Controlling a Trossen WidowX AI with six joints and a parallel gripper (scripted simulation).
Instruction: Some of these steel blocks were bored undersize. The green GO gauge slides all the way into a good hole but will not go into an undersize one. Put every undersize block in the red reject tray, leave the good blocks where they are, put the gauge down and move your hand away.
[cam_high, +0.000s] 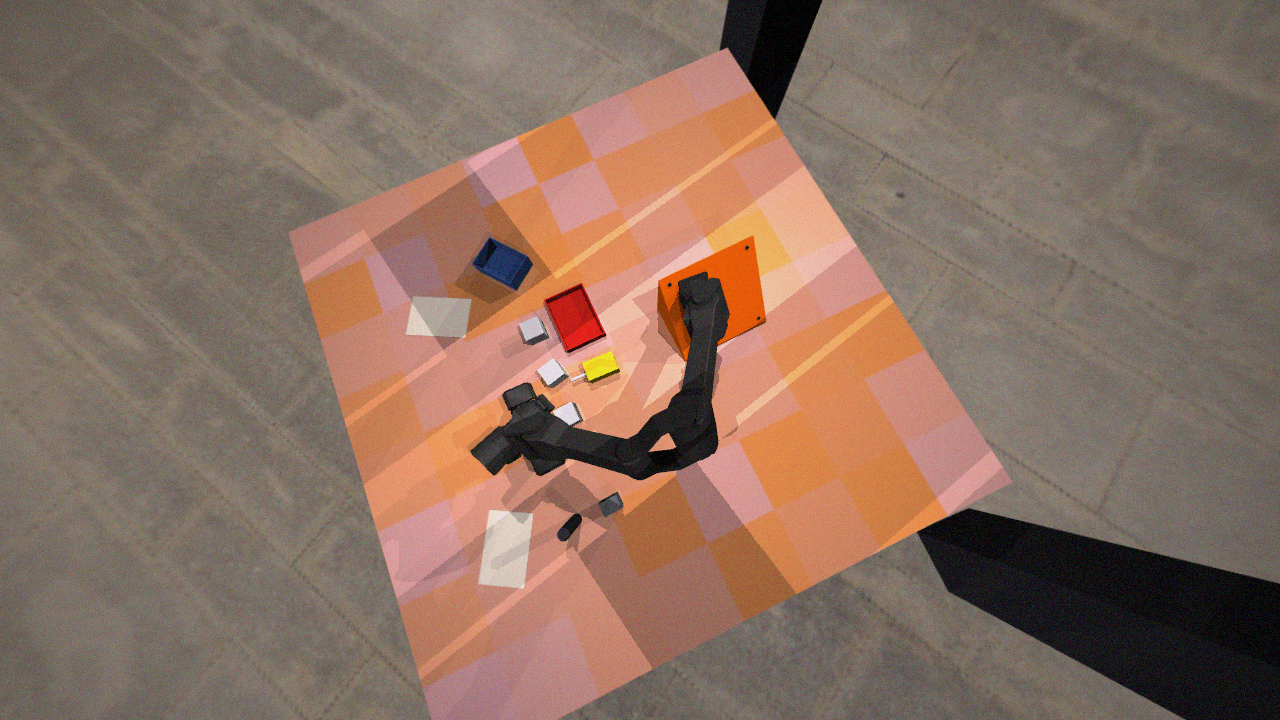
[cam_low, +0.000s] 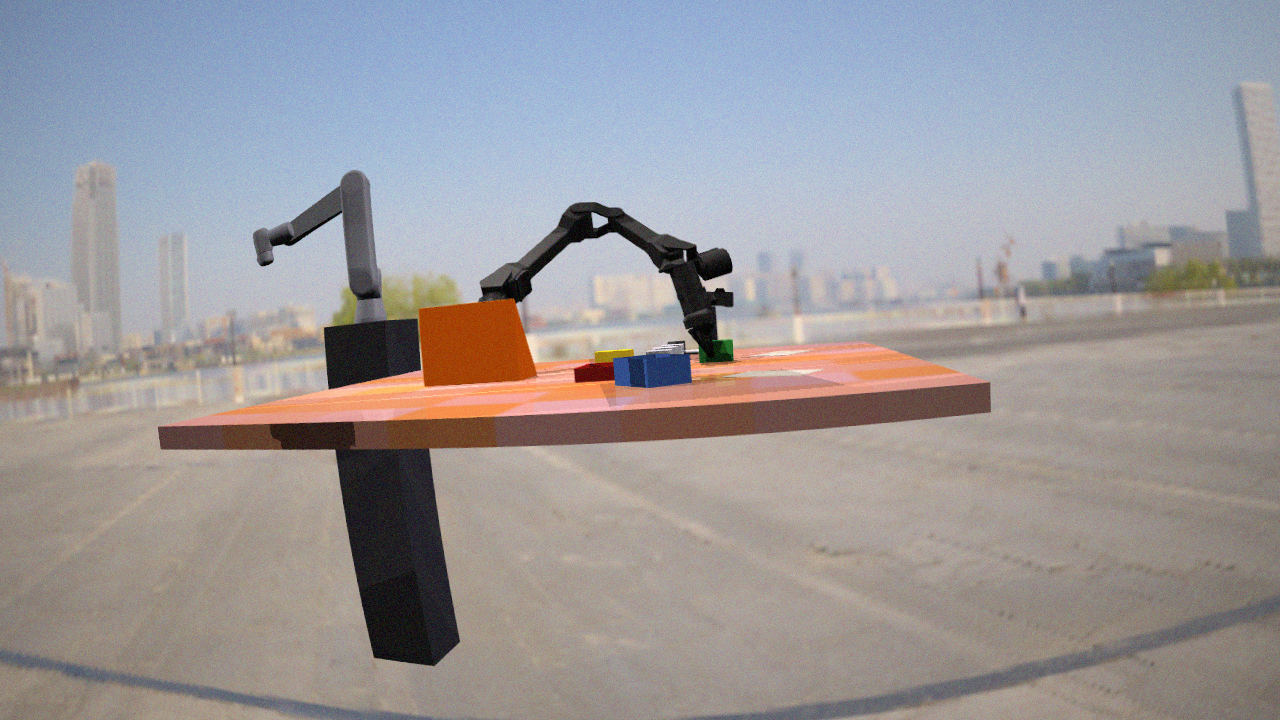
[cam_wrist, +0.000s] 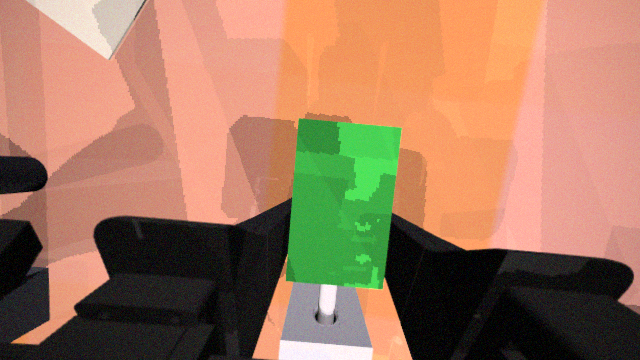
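Now: the yellow gauge 160 mm behind my gripper tip, 80 mm to the right of it and 10 mm above it. Round my gripper tip: green GO gauge: 20 mm behind, 10 mm above; red reject tray: 180 mm behind, 220 mm to the right, 10 mm below; small dark cube: 100 mm behind, 200 mm to the left, 10 mm above.
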